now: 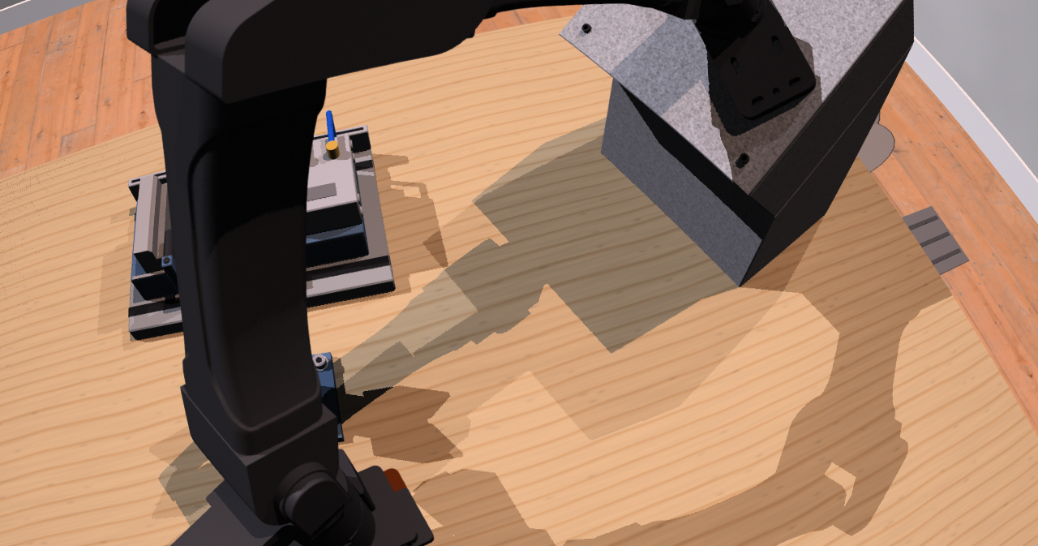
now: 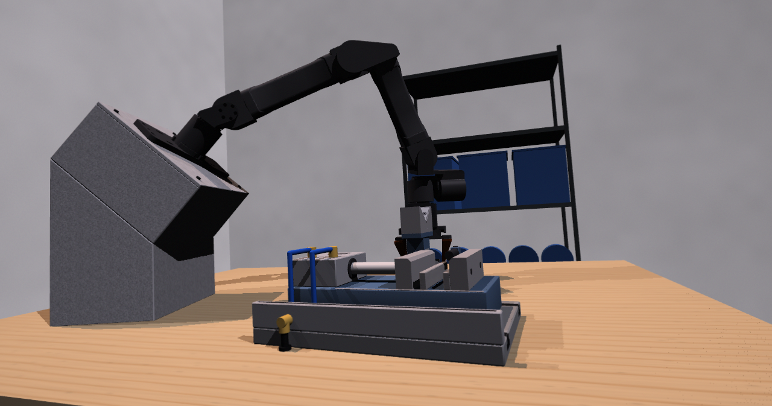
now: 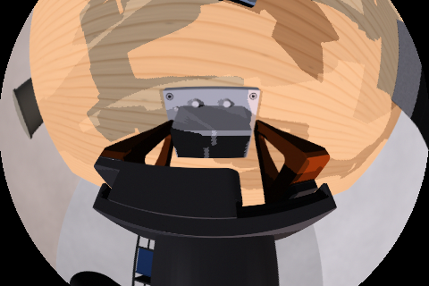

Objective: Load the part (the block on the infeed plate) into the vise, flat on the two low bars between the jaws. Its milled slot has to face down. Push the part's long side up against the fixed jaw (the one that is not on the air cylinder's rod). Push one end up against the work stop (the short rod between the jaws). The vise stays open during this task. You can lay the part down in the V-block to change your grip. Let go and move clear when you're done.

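The grey part is 1 cm to the left of my hand. Round my hand: infeed plate 2 cm below, 1 cm to the left; work stop rod 29 cm to the right, 18 cm ahead, 6 cm above; vise 34 cm to the right, 11 cm ahead, 1 cm above.
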